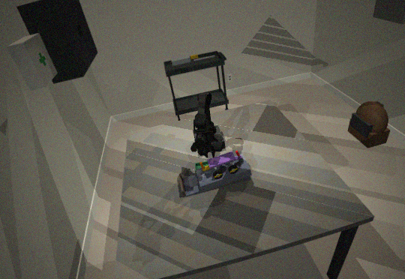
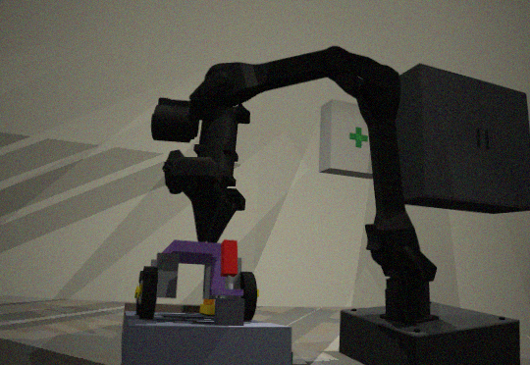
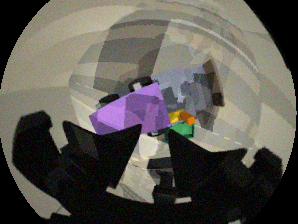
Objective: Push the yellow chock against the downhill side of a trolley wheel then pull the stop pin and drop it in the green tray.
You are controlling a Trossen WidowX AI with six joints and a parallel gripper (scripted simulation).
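The red-headed stop pin lies 170 mm to the left of my gripper tip, 40 mm ahead of it and 30 mm below it. Also, from my gripper tip: yellow chock (80 mm below, 30 mm to the right, 30 mm behind); green tray (170 mm below, 110 mm behind, 20 mm to the right); purple trolley (60 mm to the left, 50 mm below, 40 mm ahead).
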